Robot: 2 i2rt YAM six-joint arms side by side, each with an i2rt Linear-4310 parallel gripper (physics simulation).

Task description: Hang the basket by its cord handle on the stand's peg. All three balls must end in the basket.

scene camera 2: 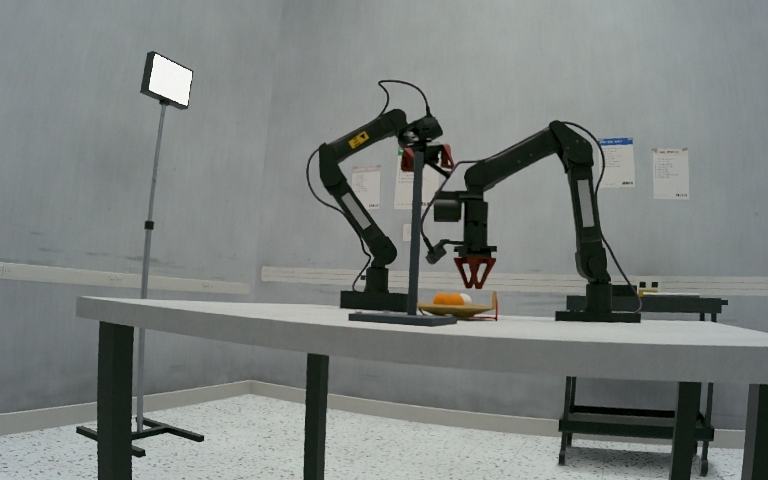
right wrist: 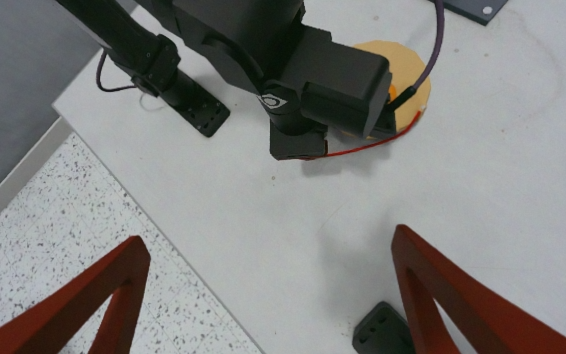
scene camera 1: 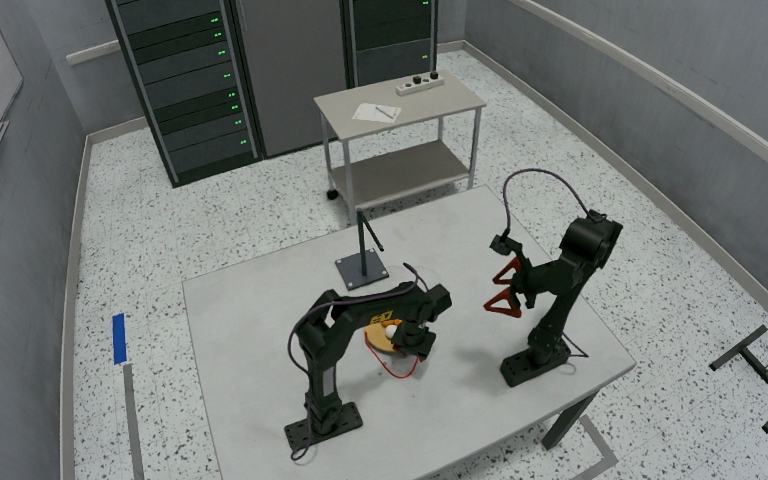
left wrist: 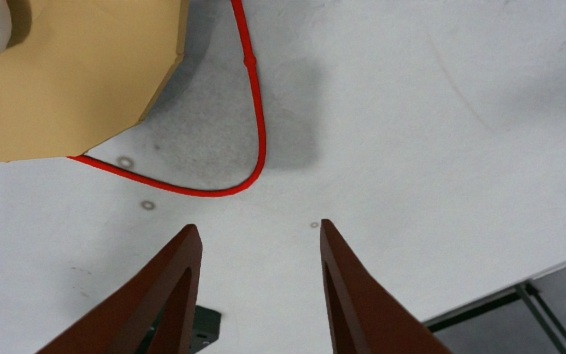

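Where they show: left gripper, between the fingertips: (scene camera 2: 473, 289) (right wrist: 309, 143) (scene camera 1: 413, 357) (left wrist: 259, 231); right gripper, between the fingertips: (right wrist: 268, 240) (scene camera 1: 488, 294); left arm's base, origin of its link: (scene camera 2: 598, 316) (right wrist: 186, 96) (scene camera 1: 323, 426) (left wrist: 146, 350); right arm's base, origin of its link: (scene camera 2: 376, 295) (scene camera 1: 537, 358).
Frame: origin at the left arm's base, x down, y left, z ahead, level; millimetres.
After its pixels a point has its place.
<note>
The tan basket (scene camera 1: 374, 343) @[x -17, y -220, z 173 mm] (scene camera 2: 470, 310) @[x -9, y -243, z 257 mm] (left wrist: 100, 90) @[x -12, y -279, z 138 mm] (right wrist: 416, 65) @[x -15, y -328, z 274 mm] rests on the table. A white ball (scene camera 1: 390, 331) @[x -39, y -272, z 179 mm] (scene camera 2: 466, 298) @[x -32, y -269, z 198 mm] and two orange balls, one (scene camera 2: 438, 298) @[x -30, y -323, z 221 mm] beside the other (scene camera 2: 454, 299) @[x -29, y -280, z 246 mm], sit in it. Its red cord (scene camera 1: 402, 376) @[x 8, y -251, z 53 mm] (left wrist: 262, 140) @[x 8, y -290, z 65 mm] (right wrist: 360, 148) @[x 8, y -340, z 120 mm] loops outside the rim, low by the table. My left gripper (scene camera 2: 474, 287) @[x -55, y -289, z 65 mm] (left wrist: 259, 231) @[x -55, y -289, z 65 mm] points down above the table, partly open and empty; the cord's bend shows beyond its tips in the left wrist view. My right gripper (scene camera 1: 489, 294) @[x -367, y -420, z -23 mm] (right wrist: 268, 240) @[x -367, y -420, z -23 mm] is wide open and empty, raised off to the right. The stand (scene camera 1: 363, 249) @[x -124, y -297, z 428 mm] (scene camera 2: 415, 237) @[x -131, y -294, z 443 mm] is upright, its peg (scene camera 1: 372, 232) @[x -281, y -296, z 336 mm] bare.
The left arm (scene camera 1: 362, 314) @[x -427, y -144, z 5 mm] reaches over the basket and hides part of it. The stand's square base (scene camera 1: 346, 272) @[x 0, y -245, z 467 mm] (scene camera 2: 396, 318) @[x 3, y -285, z 531 mm] is behind the basket in scene camera 1. A trolley (scene camera 1: 410, 110) with a power strip stands beyond the table's far edge.
</note>
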